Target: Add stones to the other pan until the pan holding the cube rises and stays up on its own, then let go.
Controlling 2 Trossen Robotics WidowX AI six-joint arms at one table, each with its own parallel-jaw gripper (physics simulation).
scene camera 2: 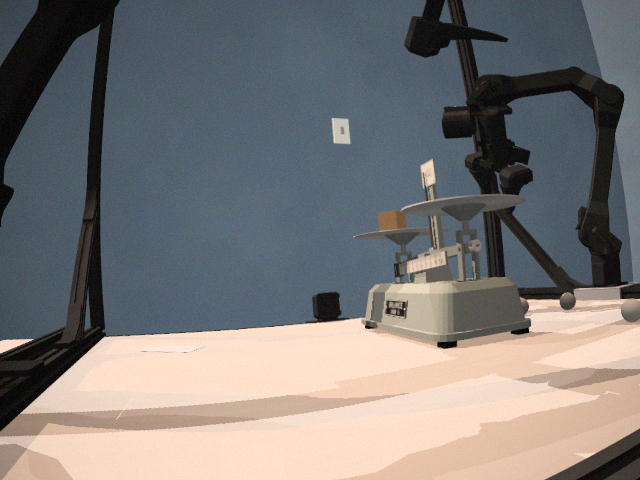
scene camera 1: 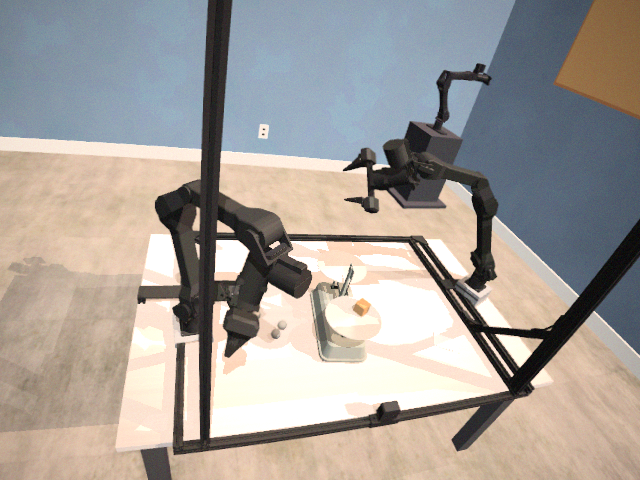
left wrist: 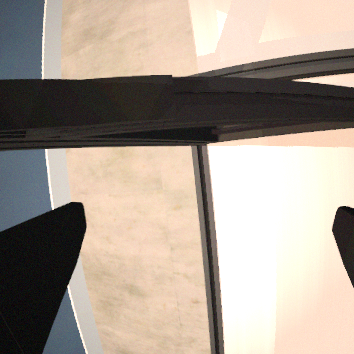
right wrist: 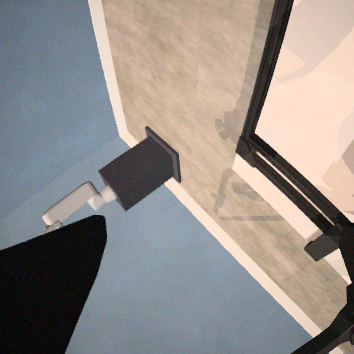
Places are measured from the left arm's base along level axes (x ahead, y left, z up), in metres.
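Pixels of known places: left gripper, fingertip midpoint: (scene camera 1: 227,345) (left wrist: 215,218); right gripper, fingertip midpoint: (scene camera 2: 521,0) (scene camera 1: 343,185) (right wrist: 230,233); left arm's base, link origin: (scene camera 2: 607,285) (scene camera 1: 192,325); right arm's base, link origin: (scene camera 1: 475,284).
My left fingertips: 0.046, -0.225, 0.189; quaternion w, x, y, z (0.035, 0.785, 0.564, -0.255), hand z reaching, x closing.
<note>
Ahead of a thing's pixels: the offset from my left fingertips to its top centre, as dx, dy, dz. "*": to the spot under its first point.
The orange cube {+0.370, +0.090, -0.037} (scene camera 1: 361,306) (scene camera 2: 391,220) rests on one pan {+0.343, +0.076, -0.067} (scene camera 1: 348,326) (scene camera 2: 366,236) of the balance scale (scene camera 1: 341,352) (scene camera 2: 480,310); the beam tilts down on that side. The other pan {* +0.417, +0.283, -0.057} (scene camera 2: 460,203) sits higher, and no stone shows on it. A light grey stone {+0.200, +0.190, -0.183} (scene camera 1: 281,324) and a darker stone {+0.173, +0.162, -0.183} (scene camera 1: 276,333) lie left of the scale in scene camera 1. Stones {+0.135, +0.240, -0.183} (scene camera 2: 567,300) {+0.246, +0.404, -0.183} (scene camera 2: 630,310) also show in scene camera 2, one more partly behind the base. My left gripper (left wrist: 215,218) is open and empty, left of these stones. My right gripper (scene camera 1: 345,184) (right wrist: 230,233) is open and empty, high above the table's far side.
A black frame (scene camera 1: 310,429) surrounds the table, with an upright post (scene camera 1: 209,155) in front of my left arm. A small black box {* +0.356, -0.149, -0.158} (scene camera 1: 388,411) (scene camera 2: 326,305) sits on the frame's near rail. A dark pedestal (scene camera 1: 424,170) (right wrist: 137,172) with another arm stands beyond the table.
</note>
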